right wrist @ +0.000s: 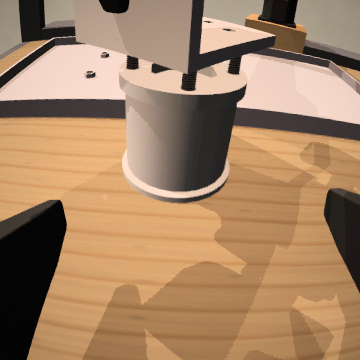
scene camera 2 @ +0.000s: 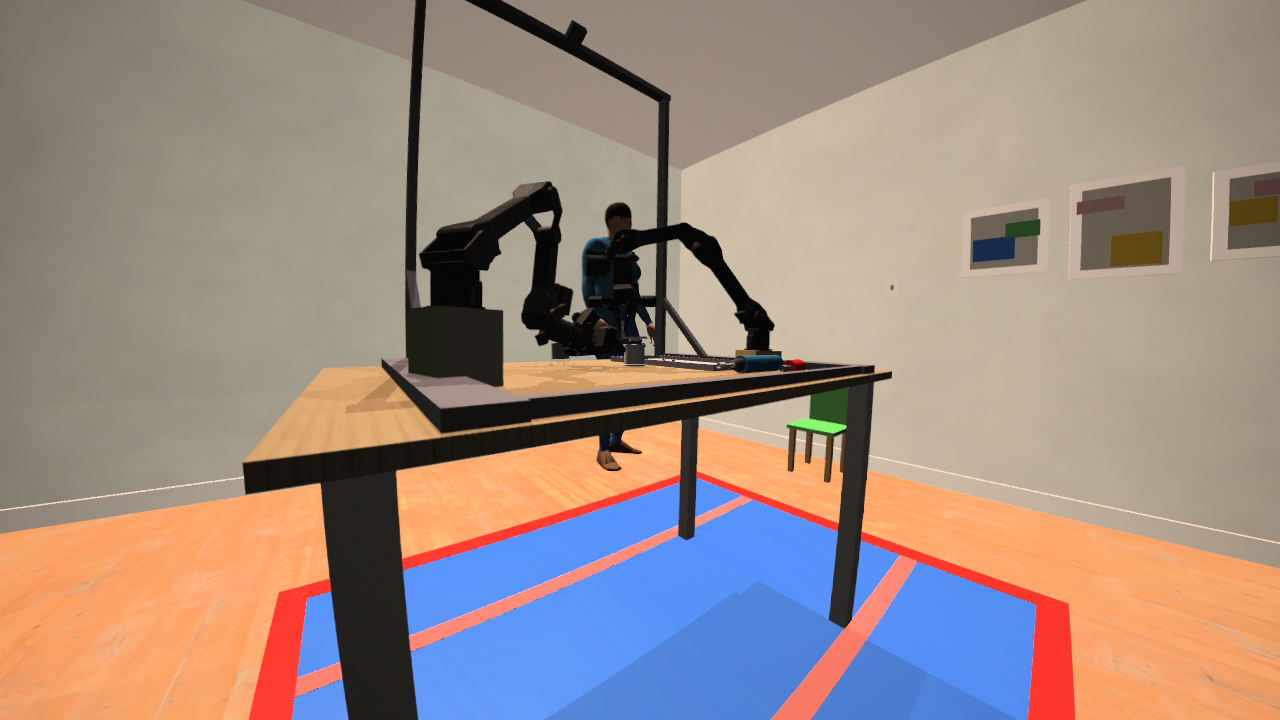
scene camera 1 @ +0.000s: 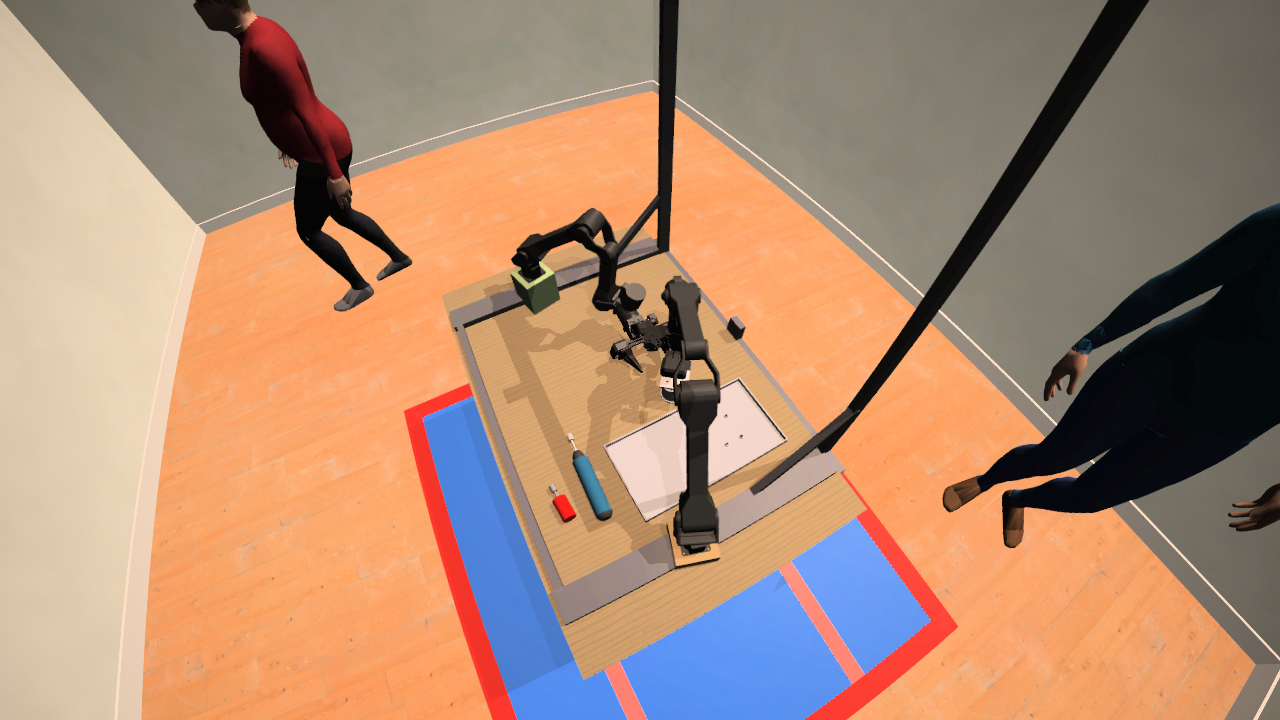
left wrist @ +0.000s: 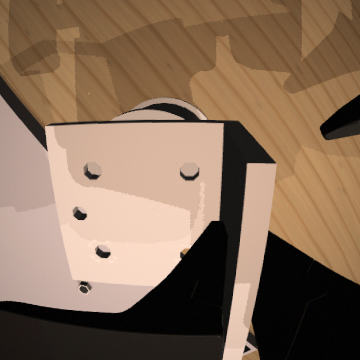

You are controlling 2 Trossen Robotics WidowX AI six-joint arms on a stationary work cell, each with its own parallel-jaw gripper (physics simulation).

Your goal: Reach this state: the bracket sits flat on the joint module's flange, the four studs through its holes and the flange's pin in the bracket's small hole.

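Frame: origin at the left arm's base, x ahead, y left, z up, level; metres.
Seen in the pictures: left gripper, fingertip midpoint: (right wrist: 124, 10) (scene camera 2: 622, 332) (left wrist: 230, 232); right gripper, fingertip midpoint: (right wrist: 198, 208) (scene camera 2: 614, 351) (scene camera 1: 656, 366) (left wrist: 269, 61); left arm's base, link origin: (right wrist: 276, 21) (scene camera 2: 758, 350) (scene camera 1: 693, 539); right arm's base, link origin: (scene camera 1: 532, 272).
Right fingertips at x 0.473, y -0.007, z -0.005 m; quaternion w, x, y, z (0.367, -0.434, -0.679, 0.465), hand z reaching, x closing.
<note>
Offsets run from my right fingertips to a thing's top centre. "spot": to the spot under its first point.
The pale L-shaped bracket (scene camera 1: 669, 382) (left wrist: 135, 215) (right wrist: 140, 35) is over the joint module @[dx -0.069, dy -0.030, dz +0.034 m] (scene camera 1: 668, 395) (scene camera 2: 634, 355) (right wrist: 180, 135), which stands upright on the table. In the right wrist view a gap shows between the bracket's flat plate and the flange; three black studs @[dx -0.046, dy -0.020, dz +0.034 m] (right wrist: 188, 81) show below it. No stud tips show in the visible holes in the left wrist view. The flange's pin is hidden. My left gripper (left wrist: 230, 232) is shut on the bracket's upright wall. My right gripper (right wrist: 198, 208) (scene camera 1: 626, 354) is open and empty, low beside the module.
The pale tray @[dx -0.233, dy -0.060, dz -0.025 m] (scene camera 1: 644, 465) (right wrist: 50, 108) lies beside the module, with small nuts (right wrist: 90, 74) (left wrist: 84, 287) in it. A blue screwdriver @[spot: dx -0.304, dy +0.217, dz +0.000 m] (scene camera 1: 590, 484) (scene camera 2: 758, 363) and a red one @[dx -0.327, dy +0.295, dz -0.007 m] (scene camera 1: 563, 507) (scene camera 2: 793, 364) lie beyond it. A small black box @[dx +0.098, dy -0.260, dz +0.017 m] (scene camera 1: 735, 327) stands by the table edge.
</note>
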